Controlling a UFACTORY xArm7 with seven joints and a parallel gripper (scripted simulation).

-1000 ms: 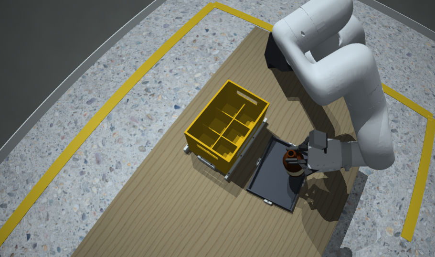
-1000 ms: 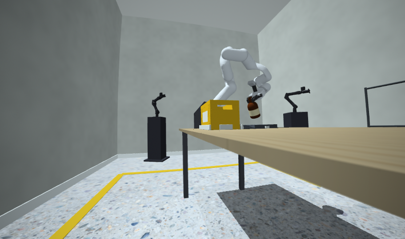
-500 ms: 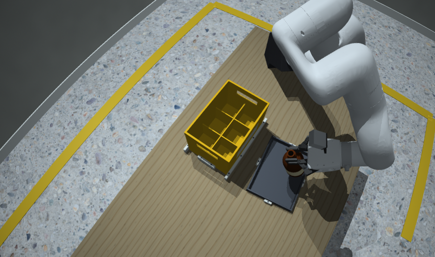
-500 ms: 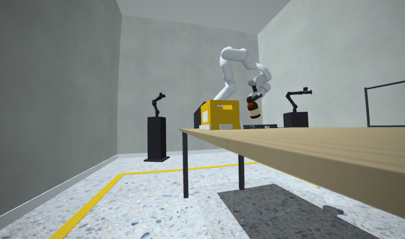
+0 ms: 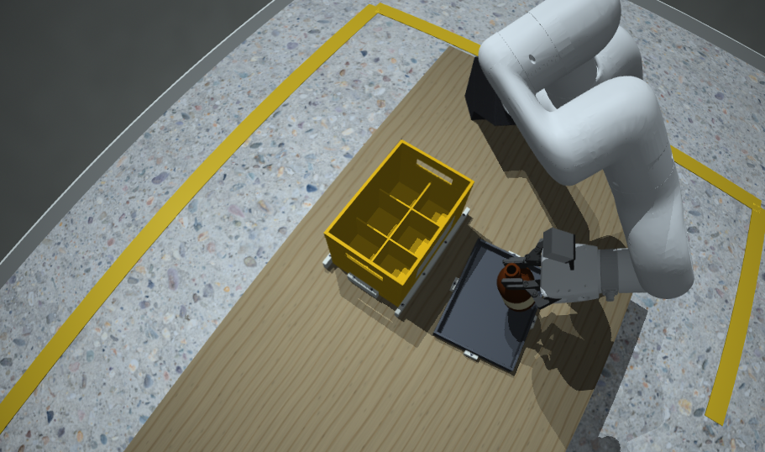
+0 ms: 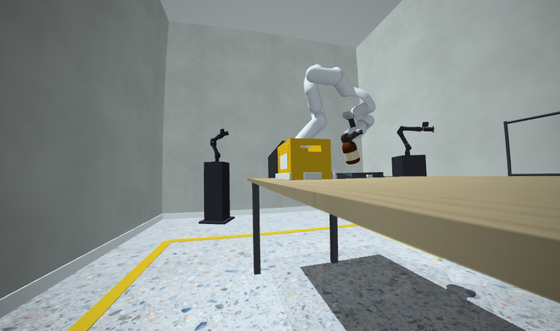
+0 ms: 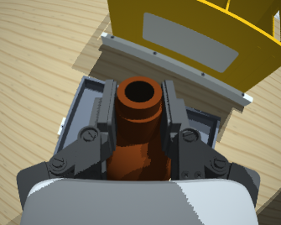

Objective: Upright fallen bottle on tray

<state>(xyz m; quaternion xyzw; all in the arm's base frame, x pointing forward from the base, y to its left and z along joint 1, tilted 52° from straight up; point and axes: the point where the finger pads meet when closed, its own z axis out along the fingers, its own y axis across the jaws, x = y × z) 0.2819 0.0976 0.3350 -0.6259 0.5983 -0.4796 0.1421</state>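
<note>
The brown bottle lies 50 mm below my hand, 10 mm to the left of it and 10 mm behind it. Also, from my hand: dark grey tray: 190 mm below, 10 mm to the left, 10 mm behind; yellow crate: 240 mm to the right, 120 mm below, 70 mm ahead.
</note>
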